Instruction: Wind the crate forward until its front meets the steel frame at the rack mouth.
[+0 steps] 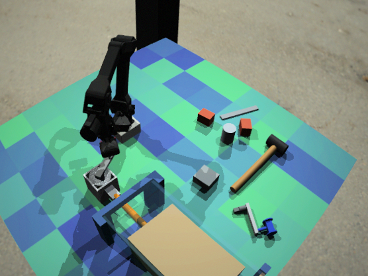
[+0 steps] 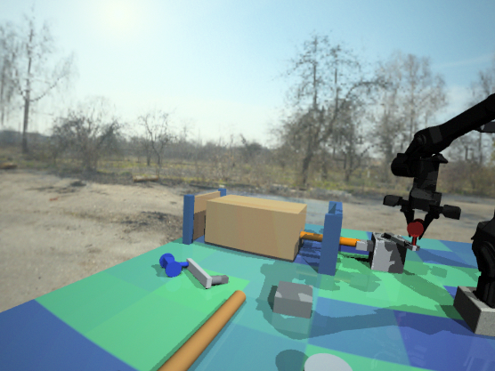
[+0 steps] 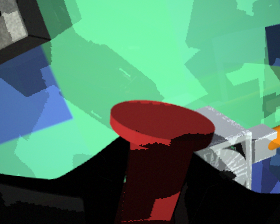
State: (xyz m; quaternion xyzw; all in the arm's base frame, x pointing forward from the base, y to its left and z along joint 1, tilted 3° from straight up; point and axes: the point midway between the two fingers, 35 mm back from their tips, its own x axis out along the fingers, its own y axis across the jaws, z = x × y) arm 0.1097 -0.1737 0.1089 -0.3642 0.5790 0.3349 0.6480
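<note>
Right now the red-knobbed crank is 1 cm ahead of my gripper tip, 3 cm to the right of it and 1 cm below it. Also, from my gripper tip: grey winch: 2 cm ahead, 10 cm to the right, 9 cm below; red knob: 2 cm above; blue frame: 20 cm ahead, 11 cm to the right, 1 cm below.
</note>
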